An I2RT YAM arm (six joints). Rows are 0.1 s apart.
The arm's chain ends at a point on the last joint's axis. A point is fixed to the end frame.
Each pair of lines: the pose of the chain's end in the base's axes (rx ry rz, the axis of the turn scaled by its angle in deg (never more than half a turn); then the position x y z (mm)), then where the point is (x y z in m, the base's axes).
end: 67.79, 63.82, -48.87, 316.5, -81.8, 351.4
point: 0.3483 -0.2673 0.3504
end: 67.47, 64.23, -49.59, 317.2, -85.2, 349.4
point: 0.3485 -0.2707 0.3487
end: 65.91, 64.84, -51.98, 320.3, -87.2, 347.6
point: 0.3502 -0.2730 0.3505
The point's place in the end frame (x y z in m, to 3 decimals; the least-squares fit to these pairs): 0.001 -0.008 0.188
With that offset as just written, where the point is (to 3 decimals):
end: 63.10, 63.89, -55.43, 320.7, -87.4, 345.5
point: 0.348 -0.273 0.359
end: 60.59, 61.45, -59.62, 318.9, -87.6, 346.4
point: 0.340 -0.273 0.372
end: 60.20, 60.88, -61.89, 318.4, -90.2, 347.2
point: 0.335 -0.275 0.376
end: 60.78, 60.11, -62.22, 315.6, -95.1, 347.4
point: 0.330 -0.280 0.377
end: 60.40, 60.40, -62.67, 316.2, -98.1, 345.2
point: 0.331 -0.283 0.375
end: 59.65, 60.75, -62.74, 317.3, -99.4, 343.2
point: 0.334 -0.284 0.374
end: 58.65, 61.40, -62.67, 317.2, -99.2, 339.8
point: 0.336 -0.284 0.372
